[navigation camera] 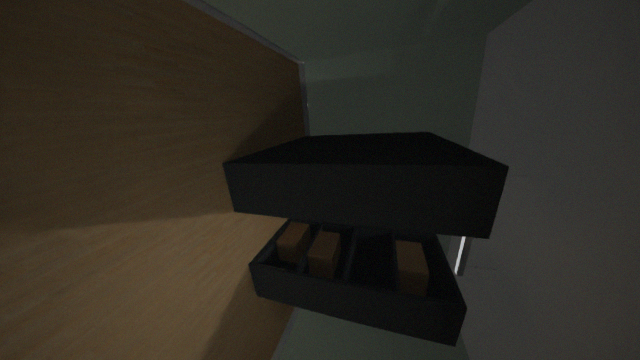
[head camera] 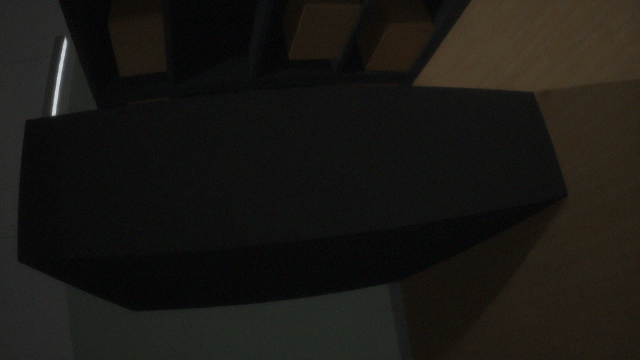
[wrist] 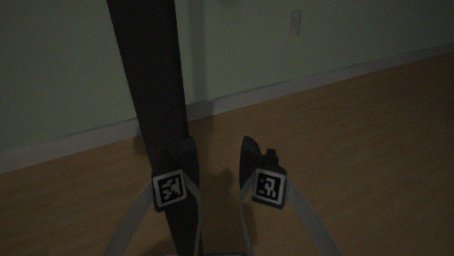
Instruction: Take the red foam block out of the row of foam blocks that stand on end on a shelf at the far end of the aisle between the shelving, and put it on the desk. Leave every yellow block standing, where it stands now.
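Places are measured from the robot's base along level axes (x ahead, y left, z up), in millimetres.
Pixels of known places: gripper, fingertip midpoint: [wrist: 218,154].
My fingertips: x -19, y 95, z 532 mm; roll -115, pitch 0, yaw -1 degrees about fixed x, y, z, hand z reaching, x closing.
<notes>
Behind a point stands the place of what it marks.
No red foam block, yellow blocks or desk can be made out in these dim views. The dark shelving shows as a tall closed-sided unit [head camera: 280,165] @(z 1075, x 1297, y 36 mm) [navigation camera: 360,192] @(z 1130, x 1290, y 53 mm), with a second dark unit [navigation camera: 350,303] @(z 1048, x 1723, y -943 mm) behind it in the head view and below it in the navigation view. The second unit's open bays hold brown boxes [head camera: 322,32] [navigation camera: 412,267]. My gripper [wrist: 218,154] @(z 532, x -19, y 95 mm) is open in the wrist view, its fingertips apart with nothing between them, high over the wooden floor. The shelving does not show near it.
The head and navigation views are turned sideways. Wooden floor [head camera: 575,280] @(z 0, x 1148, y 564 mm) [navigation camera: 125,125] @(z 0, x 567, y 330 mm) [wrist: 350,150] @(z 0, x 570, y 618 mm) runs beside the units. A green wall [head camera: 225,330] @(z 1266, x 2856, y 1131 mm) [navigation camera: 385,100] @(z 1297, x 2739, y 1401 mm) [wrist: 240,55] @(z 283, x 110, y 974 mm) stands beyond, with an outlet [wrist: 295,22] @(z 406, x 383, y 1087 mm). A bright strip lamp [head camera: 59,75] @(z 2077, x 2277, y -524 mm) [navigation camera: 460,255] @(z 2081, x 2271, y -539 mm) shows. A dark column [wrist: 150,65] @(z 600, x -66, y 116 mm) crosses the wrist view.
</notes>
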